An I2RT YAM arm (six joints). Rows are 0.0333 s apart.
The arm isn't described. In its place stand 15 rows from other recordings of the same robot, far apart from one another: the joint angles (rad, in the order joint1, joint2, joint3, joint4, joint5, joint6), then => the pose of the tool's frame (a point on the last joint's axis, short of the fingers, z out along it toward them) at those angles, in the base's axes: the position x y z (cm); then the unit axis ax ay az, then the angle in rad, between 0 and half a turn.
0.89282, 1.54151, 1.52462, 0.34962, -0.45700, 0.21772 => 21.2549 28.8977 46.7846 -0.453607 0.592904 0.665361 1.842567
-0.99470, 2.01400, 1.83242, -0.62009, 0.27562, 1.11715 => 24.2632 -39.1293 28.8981 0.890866 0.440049 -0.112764 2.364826
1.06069, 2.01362, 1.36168, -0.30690, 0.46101, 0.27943 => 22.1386 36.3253 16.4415 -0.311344 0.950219 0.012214 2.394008
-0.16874, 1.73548, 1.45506, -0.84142, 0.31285, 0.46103 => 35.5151 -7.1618 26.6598 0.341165 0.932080 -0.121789 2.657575
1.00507, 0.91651, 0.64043, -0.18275, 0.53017, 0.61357 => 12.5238 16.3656 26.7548 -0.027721 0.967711 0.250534 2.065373
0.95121, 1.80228, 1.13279, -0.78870, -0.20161, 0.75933 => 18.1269 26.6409 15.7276 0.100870 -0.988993 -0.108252 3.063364
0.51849, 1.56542, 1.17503, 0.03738, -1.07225, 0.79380 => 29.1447 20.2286 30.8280 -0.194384 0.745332 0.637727 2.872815
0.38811, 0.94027, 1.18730, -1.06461, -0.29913, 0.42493 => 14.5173 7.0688 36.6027 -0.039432 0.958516 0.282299 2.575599
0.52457, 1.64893, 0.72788, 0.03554, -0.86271, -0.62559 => 24.4464 17.2702 14.2698 -0.616648 0.678320 0.399534 2.480214
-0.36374, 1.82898, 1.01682, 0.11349, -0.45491, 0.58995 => 36.1304 -12.0804 16.4047 0.347602 0.897784 0.270473 2.349449
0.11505, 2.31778, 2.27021, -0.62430, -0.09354, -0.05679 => 52.8699 6.4444 28.7367 -0.108082 0.992287 0.060707 2.246852
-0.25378, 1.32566, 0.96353, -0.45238, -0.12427, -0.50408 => 27.3415 -6.6357 25.9401 -0.148711 0.984888 -0.088777 2.397138
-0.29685, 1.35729, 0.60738, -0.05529, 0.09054, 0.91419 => 24.7765 -7.9154 16.9514 0.582269 0.809158 0.078905 2.387334
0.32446, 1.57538, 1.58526, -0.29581, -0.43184, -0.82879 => 34.3687 13.1319 40.9925 -0.673564 0.738694 0.025345 1.830676
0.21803, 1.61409, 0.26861, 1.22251, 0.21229, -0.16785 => 24.8266 4.7321 13.8507 -0.098521 0.991611 -0.083668 1.698949
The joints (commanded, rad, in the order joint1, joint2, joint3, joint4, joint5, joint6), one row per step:
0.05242, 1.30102, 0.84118, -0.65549, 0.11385, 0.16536
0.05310, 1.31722, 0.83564, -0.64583, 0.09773, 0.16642
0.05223, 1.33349, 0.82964, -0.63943, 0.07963, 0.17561
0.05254, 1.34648, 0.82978, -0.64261, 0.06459, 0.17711
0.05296, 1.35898, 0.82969, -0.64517, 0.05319, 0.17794
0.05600, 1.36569, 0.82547, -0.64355, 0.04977, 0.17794
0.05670, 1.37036, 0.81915, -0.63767, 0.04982, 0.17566
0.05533, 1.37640, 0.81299, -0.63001, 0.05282, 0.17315
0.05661, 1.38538, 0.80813, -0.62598, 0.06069, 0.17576
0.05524, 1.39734, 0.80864, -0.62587, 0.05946, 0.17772
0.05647, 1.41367, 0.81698, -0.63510, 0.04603, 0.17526
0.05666, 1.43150, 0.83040, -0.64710, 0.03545, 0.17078
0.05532, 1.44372, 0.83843, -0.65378, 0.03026, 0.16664
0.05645, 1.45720, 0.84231, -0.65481, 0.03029, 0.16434
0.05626, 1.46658, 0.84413, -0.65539, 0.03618, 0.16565
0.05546, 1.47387, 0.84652, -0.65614, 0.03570, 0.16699
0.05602, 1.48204, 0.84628, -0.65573, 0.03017, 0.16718
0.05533, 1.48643, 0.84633, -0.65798, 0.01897, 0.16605
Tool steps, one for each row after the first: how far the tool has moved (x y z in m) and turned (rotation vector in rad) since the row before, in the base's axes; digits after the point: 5 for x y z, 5 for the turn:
0.00168, 0.00083, -0.00486, 0.01433, 0.01274, 0.00673
0.00119, 0.00049, -0.00518, 0.01945, 0.01610, -0.00153
0.00085, 0.00066, -0.00309, 0.01349, 0.01665, 0.00507
0.00079, 0.00055, -0.00301, 0.01000, 0.01565, 0.00414
-0.00005, 0.00088, -0.00267, 0.00265, 0.00947, 0.00435
-0.00015, 0.00016, -0.00261, -0.00119, 0.00516, 0.00279
0.00016, -0.00044, -0.00279, -0.00397, 0.00445, -0.00015
0.00019, 0.00005, -0.00323, -0.00691, 0.00929, -0.00401
0.00099, -0.00024, -0.00260, 0.00121, 0.01131, -0.00276
0.00175, 0.00088, -0.00185, 0.01080, 0.01798, 0.00811
0.00254, 0.00057, -0.00095, 0.00760, 0.01705, 0.00786
0.00170, -0.00006, -0.00094, 0.00302, 0.01119, 0.00421
0.00153, 0.00037, -0.00218, -0.00132, 0.01064, 0.00331
0.00091, -0.00021, -0.00176, -0.00570, 0.00779, -0.00317
0.00087, -0.00014, -0.00113, 0.00053, 0.00564, -0.00195
0.00048, 0.00037, -0.00201, 0.00491, 0.00828, 0.00192
0.00003, 0.00022, -0.00112, 0.01008, 0.00719, 0.00345

